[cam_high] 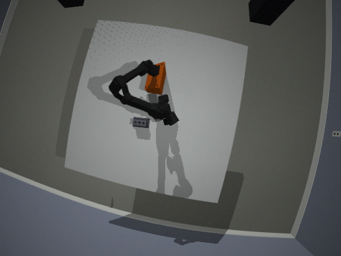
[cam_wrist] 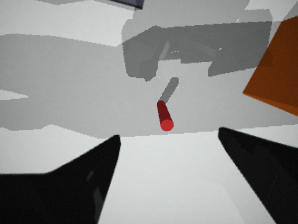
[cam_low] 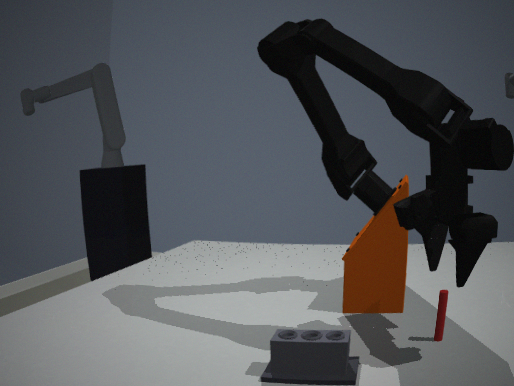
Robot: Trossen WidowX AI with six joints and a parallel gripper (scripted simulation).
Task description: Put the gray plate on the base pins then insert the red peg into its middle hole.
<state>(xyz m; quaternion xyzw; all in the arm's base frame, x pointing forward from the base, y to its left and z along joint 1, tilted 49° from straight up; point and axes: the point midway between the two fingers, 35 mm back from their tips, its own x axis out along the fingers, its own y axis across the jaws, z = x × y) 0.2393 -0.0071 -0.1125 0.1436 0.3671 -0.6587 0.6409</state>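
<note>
The red peg is 6 cm below my gripper tip. From my gripper tip the other things lie so: gray plate 19 cm to the right, 9 cm ahead, 5 cm below; base 19 cm to the right, 9 cm below, 9 cm ahead.
</note>
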